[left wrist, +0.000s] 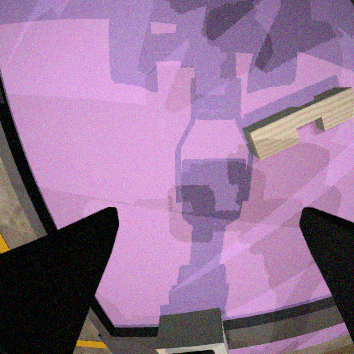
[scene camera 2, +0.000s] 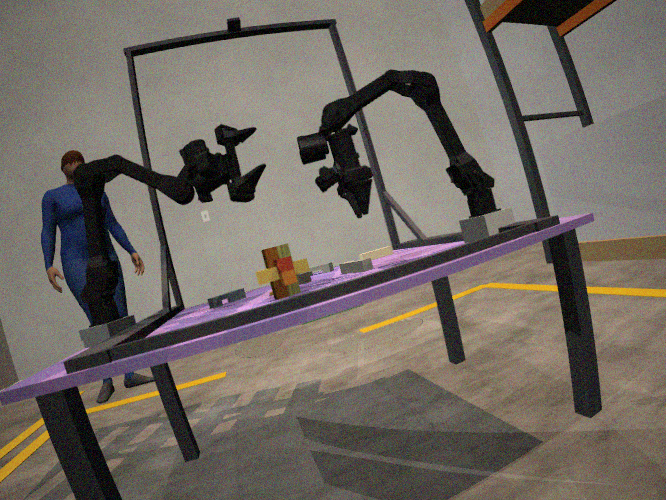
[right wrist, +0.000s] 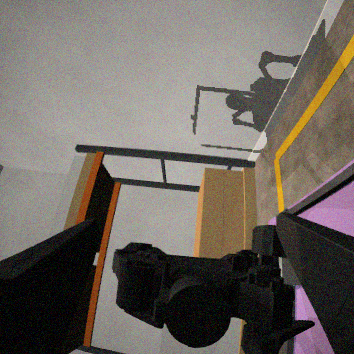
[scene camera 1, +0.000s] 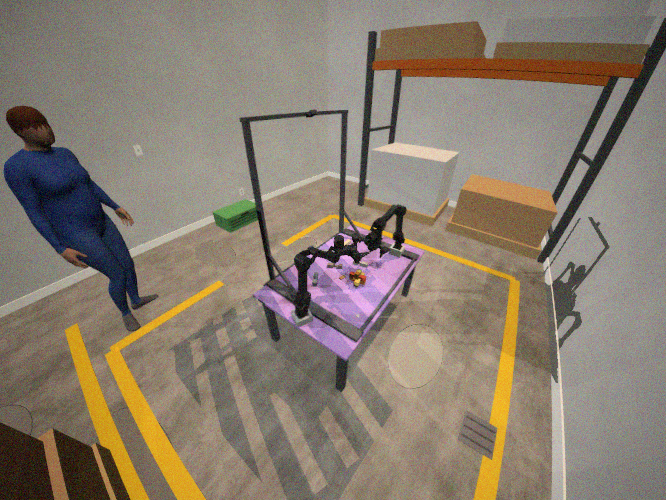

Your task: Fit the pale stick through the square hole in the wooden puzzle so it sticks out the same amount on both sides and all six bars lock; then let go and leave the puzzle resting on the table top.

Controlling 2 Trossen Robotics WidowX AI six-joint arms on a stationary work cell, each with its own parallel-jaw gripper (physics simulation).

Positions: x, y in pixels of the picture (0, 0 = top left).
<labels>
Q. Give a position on a frame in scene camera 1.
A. At 245, 121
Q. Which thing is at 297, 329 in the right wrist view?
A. The left gripper.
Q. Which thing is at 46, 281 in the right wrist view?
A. The right gripper.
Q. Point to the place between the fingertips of the left gripper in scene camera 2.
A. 362, 216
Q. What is the right gripper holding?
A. Nothing.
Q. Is the right gripper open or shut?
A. Open.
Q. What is the left gripper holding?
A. Nothing.
</labels>
